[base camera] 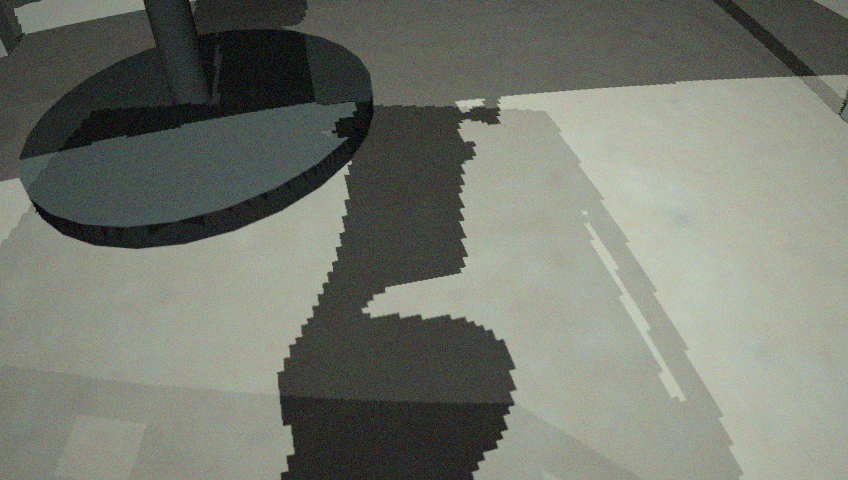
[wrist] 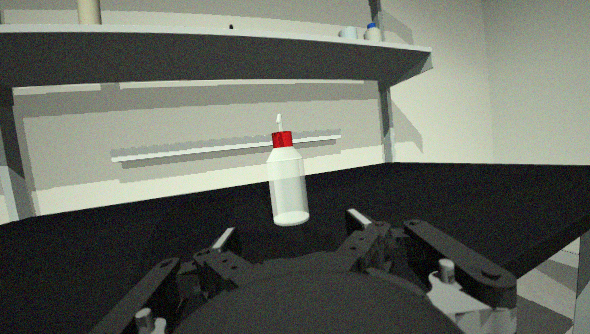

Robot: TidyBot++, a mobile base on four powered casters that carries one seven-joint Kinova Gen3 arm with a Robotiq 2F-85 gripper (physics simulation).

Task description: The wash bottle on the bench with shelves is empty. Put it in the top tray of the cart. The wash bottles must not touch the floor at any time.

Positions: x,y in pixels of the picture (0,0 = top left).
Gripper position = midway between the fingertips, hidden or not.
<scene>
gripper: wrist 293,230; not seen in the base camera view (out of frame)
wash bottle: wrist 285,166; not seen in the base camera view (out of frame)
</scene>
